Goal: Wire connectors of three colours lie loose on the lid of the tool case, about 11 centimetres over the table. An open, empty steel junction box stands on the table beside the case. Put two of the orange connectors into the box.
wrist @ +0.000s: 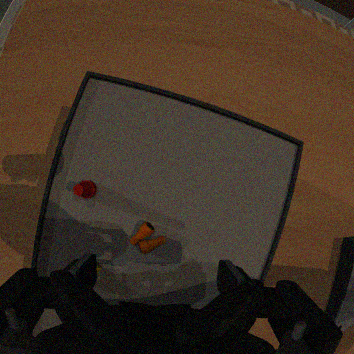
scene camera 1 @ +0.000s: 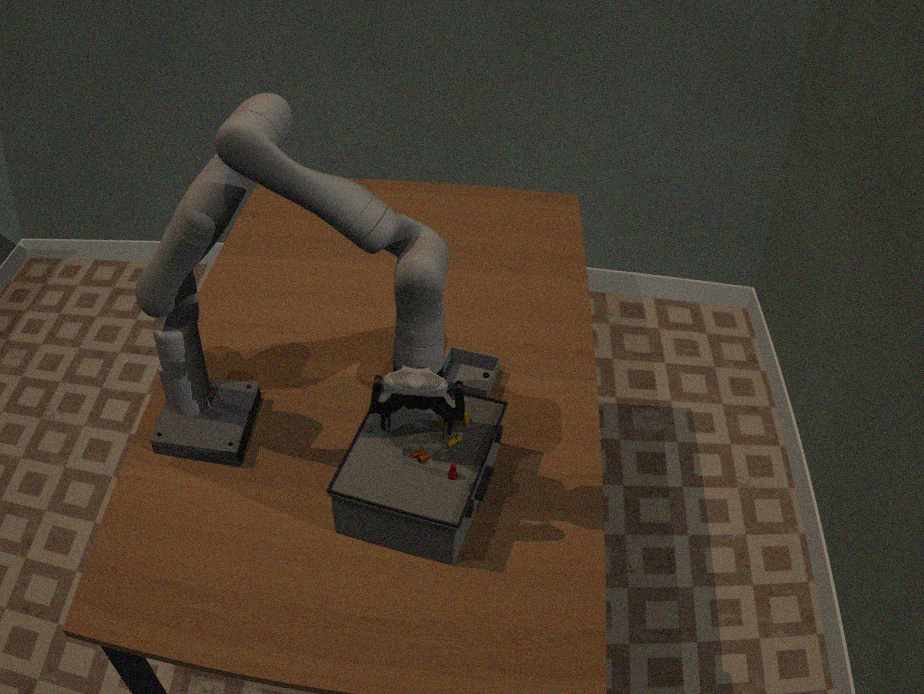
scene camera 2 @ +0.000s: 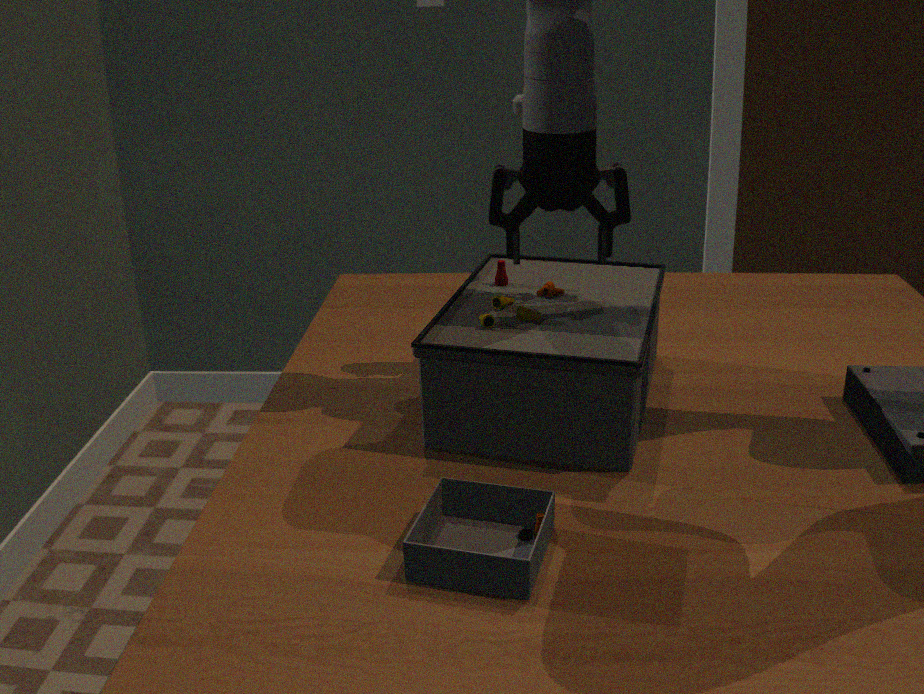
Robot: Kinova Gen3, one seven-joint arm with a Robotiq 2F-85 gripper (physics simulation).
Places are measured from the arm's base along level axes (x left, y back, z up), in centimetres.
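Pixels of known places: gripper, fingertip midpoint: (wrist: 156,271) (scene camera 1: 416,433) (scene camera 2: 559,261); arm's base, origin of the base link: (scene camera 1: 191,399).
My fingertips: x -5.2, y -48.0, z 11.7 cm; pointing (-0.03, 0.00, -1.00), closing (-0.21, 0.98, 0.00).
For each thing: its middle in the pictures, then the offset to it from my fingertips. "pt": a spot on its surface instead. Level surfaces: height alone.
- lid, surface spot: (wrist: 200,145) (scene camera 1: 391,491) pt dy +1.2, dx -9.9, dz -4.3 cm
- pair, surface spot: (scene camera 2: 550,289) (scene camera 1: 421,449) pt dy -0.9, dx -0.2, dz -3.3 cm
- steel box, body centre: (scene camera 2: 482,535) (scene camera 1: 467,375) dy -1.6, dx +31.6, dz -13.7 cm
- red connector, body centre: (wrist: 83,189) (scene camera 2: 501,272) (scene camera 1: 452,471) dy -7.2, dx -3.8, dz -2.9 cm
- yellow connector, body centre: (scene camera 2: 503,301) (scene camera 1: 453,441) dy -5.4, dx +3.5, dz -3.7 cm
- table, its level: dz -15.6 cm
Two orange connectors lie close together on the lid (scene camera 1: 388,481) (scene camera 2: 608,287) (wrist: 200,145) of the case; one orange connector (wrist: 143,233) is beside the other orange connector (wrist: 152,244), and the pair (scene camera 1: 420,454) (scene camera 2: 550,289) also shows in both scene views. Another orange connector (scene camera 2: 538,522) is inside the steel box (scene camera 1: 478,360) (scene camera 2: 466,571), at its right wall in scene camera 2, partly hidden by that wall. My gripper (scene camera 1: 417,431) (scene camera 2: 559,260) (wrist: 156,271) is open and empty above the lid, pointing down. In the wrist view the orange pair is between and ahead of the fingertips.
A red connector (scene camera 1: 452,471) (scene camera 2: 501,274) (wrist: 86,189) stands upright on the lid. Several yellow connectors lie nearer the box, one yellow connector (scene camera 1: 453,441) (scene camera 2: 502,301) closest to the orange pair. Latches are on the case's side. The robot's base (scene camera 1: 197,433) stands across the table (scene camera 1: 298,567).
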